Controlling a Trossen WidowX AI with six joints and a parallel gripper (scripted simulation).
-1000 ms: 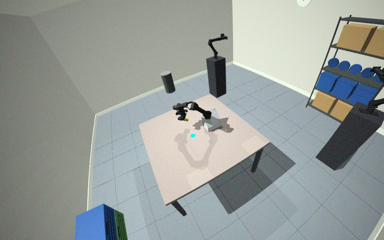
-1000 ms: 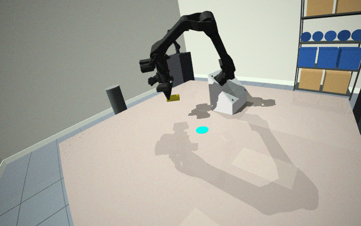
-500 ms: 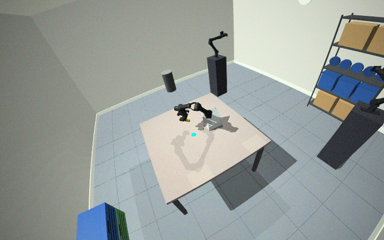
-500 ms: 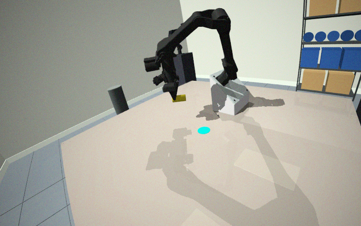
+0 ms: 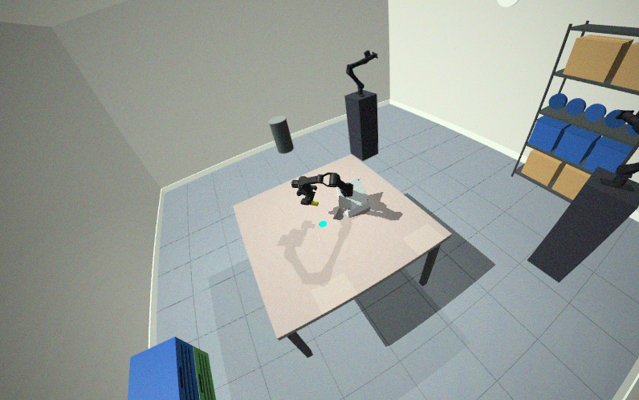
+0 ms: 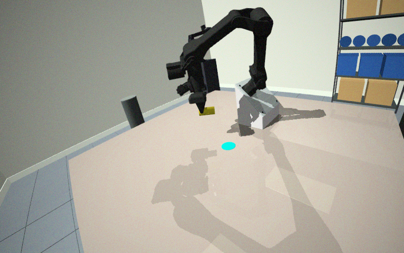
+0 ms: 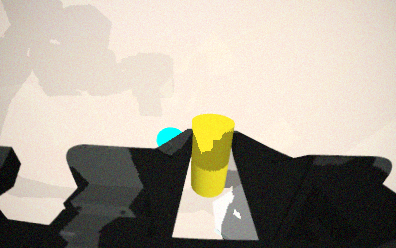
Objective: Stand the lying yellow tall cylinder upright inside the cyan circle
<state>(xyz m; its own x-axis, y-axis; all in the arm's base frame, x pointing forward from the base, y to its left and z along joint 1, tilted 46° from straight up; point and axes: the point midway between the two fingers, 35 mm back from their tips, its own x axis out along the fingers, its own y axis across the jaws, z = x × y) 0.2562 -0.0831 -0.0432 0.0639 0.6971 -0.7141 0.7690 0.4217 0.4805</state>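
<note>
Right now my gripper tip is 150 mm above the cyan circle, 110 mm to the right of it and 10 mm past it. Also, from my gripper tip: yellow tall cylinder 20 mm to the left, 10 mm behind.
</note>
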